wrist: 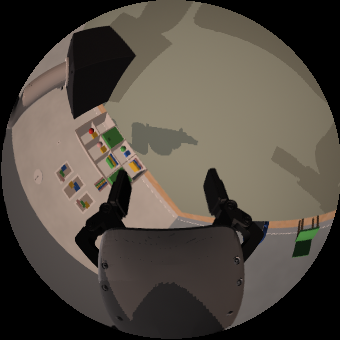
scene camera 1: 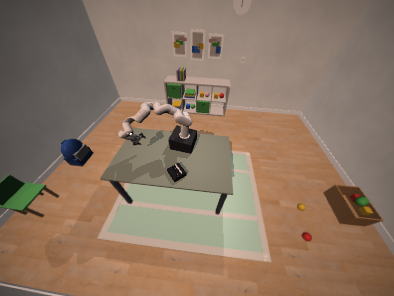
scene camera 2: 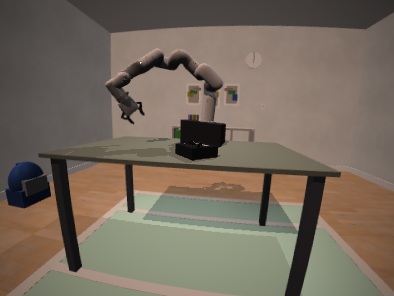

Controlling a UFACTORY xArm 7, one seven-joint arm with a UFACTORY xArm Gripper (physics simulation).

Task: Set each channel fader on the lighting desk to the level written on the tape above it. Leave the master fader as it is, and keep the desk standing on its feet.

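Pixels of known places: gripper, between the fingertips: [wrist: 166, 177] [scene camera 1: 143, 140] [scene camera 2: 138, 119]; arm's base, origin of its link: [wrist: 67, 70] [scene camera 1: 184, 135] [scene camera 2: 206, 122].
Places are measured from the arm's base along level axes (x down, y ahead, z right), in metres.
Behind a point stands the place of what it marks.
The lighting desk [scene camera 1: 175, 173] @(x 0.102, y 0.480, z -0.018 m) [scene camera 2: 196, 152] @(x 0.122, y 0.538, z -0.040 m) is a small black box standing on the grey-green table [scene camera 1: 212, 167] @(x 0.157, y 0.291, z -0.388 m) [scene camera 2: 272, 158] @(x 0.157, y 0.387, z -0.393 m) [wrist: 235, 105] @(x 0.157, y 0.250, z 0.413 m), near its front edge in scene camera 1. Light marks show on its top, but the faders, their levels and the tape writing are too small to read. The desk does not show in the wrist view. My gripper [scene camera 1: 141, 139] @(x -0.011, y 0.199, z 0.436 m) [scene camera 2: 138, 118] @(x -0.011, y 0.199, z 0.436 m) [wrist: 166, 177] @(x -0.011, y 0.199, z 0.436 m) is open and empty, with its fingers wide apart. It hangs above the left back part of the table, well away from the desk.
The arm's black base block [scene camera 1: 182, 141] @(x 0.001, y 0.107, z -0.002 m) [scene camera 2: 202, 132] @(x 0.066, y 0.130, z 0.008 m) [wrist: 97, 65] @(x 0.050, y 0.104, z 0.163 m) stands on the table behind the desk. A white shelf [scene camera 1: 197, 80] stands by the back wall. A green chair [scene camera 1: 21, 194] and a blue object [scene camera 1: 73, 151] [scene camera 2: 25, 177] are at the left.
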